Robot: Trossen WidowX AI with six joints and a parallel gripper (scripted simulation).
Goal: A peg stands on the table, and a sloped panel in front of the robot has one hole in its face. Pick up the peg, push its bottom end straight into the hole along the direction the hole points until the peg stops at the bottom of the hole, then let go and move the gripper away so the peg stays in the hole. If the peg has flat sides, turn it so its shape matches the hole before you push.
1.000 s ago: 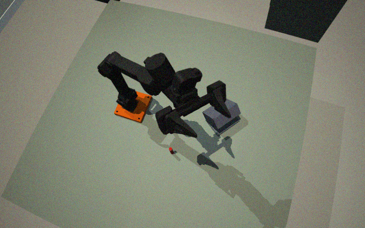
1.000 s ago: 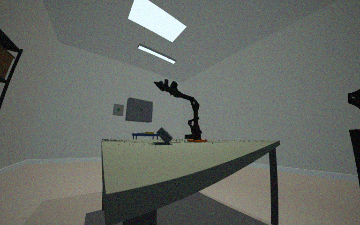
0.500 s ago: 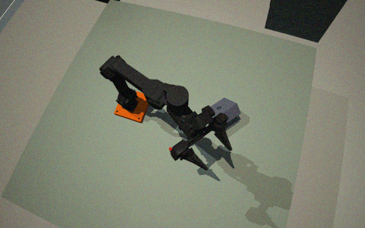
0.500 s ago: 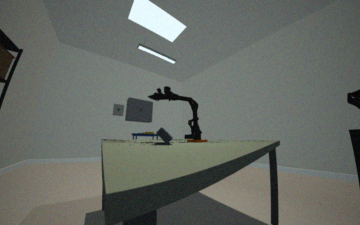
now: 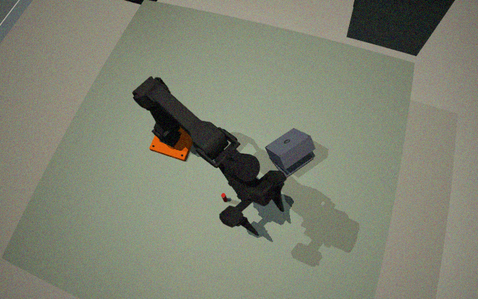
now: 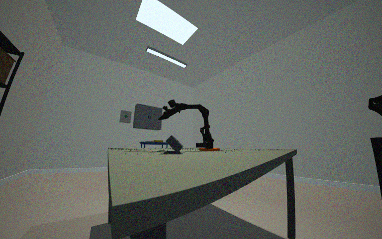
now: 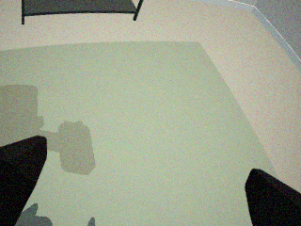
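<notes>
The red peg lies 230 mm below my gripper tip, 180 mm behind it and 50 mm to the left of it. The rest, counted from my gripper tip: grey sloped panel (300 mm to the left, 220 mm below, 40 mm behind).
</notes>
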